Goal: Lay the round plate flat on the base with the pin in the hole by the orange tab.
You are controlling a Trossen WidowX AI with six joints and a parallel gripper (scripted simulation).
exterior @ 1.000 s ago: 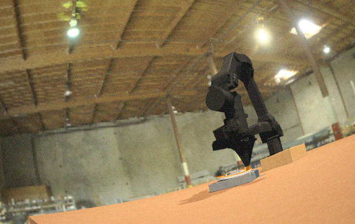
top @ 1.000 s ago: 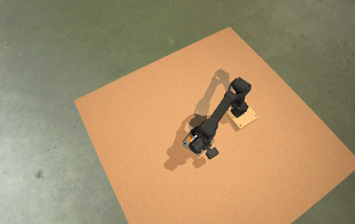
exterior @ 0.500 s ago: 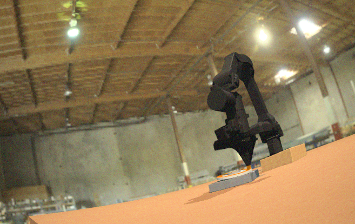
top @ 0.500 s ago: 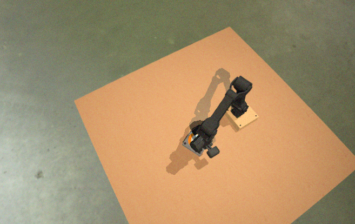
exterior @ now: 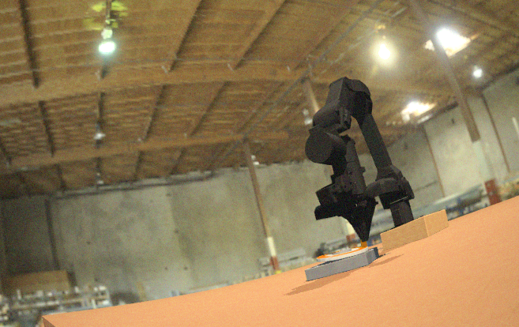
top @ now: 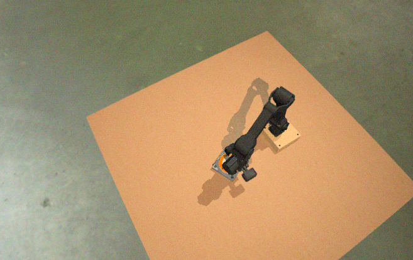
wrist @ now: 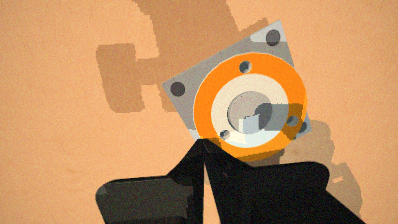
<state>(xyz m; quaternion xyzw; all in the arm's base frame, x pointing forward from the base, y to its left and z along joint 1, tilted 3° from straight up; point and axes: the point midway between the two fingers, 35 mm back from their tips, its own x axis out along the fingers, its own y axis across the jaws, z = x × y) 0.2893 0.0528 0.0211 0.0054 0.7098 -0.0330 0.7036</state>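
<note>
Right now the base is 5 cm to the right of my gripper tip, 2 cm below it and 2 cm ahead of it.
</note>
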